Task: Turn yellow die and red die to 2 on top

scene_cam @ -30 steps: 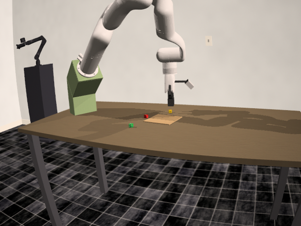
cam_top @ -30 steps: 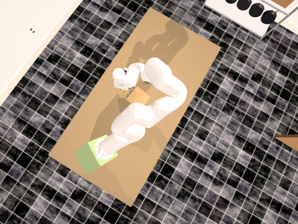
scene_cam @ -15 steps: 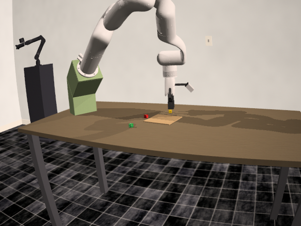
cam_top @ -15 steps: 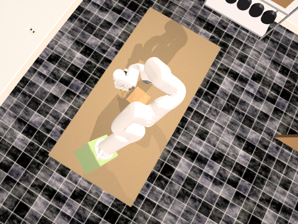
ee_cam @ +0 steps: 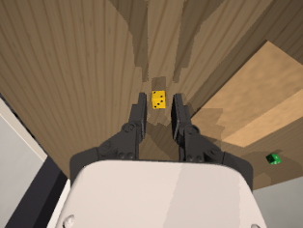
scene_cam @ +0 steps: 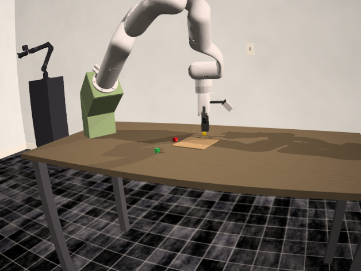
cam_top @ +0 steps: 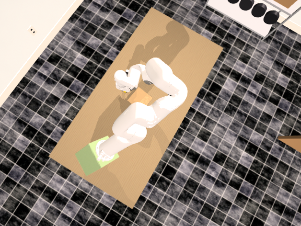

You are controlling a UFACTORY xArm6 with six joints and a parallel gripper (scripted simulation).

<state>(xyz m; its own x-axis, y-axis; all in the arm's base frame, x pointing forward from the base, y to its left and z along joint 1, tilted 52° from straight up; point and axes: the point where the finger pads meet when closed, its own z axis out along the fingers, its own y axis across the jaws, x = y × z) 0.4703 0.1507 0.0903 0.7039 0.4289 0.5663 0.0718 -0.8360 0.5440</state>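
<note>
Now: the yellow die 30 mm below my hand and 10 mm behind it. Also, from my hand: red die: 110 mm to the right, 110 mm behind, 30 mm below; green die: 270 mm to the right, 140 mm behind, 30 mm below; tan mat: 130 mm to the right, 40 mm below, 20 mm behind.
</note>
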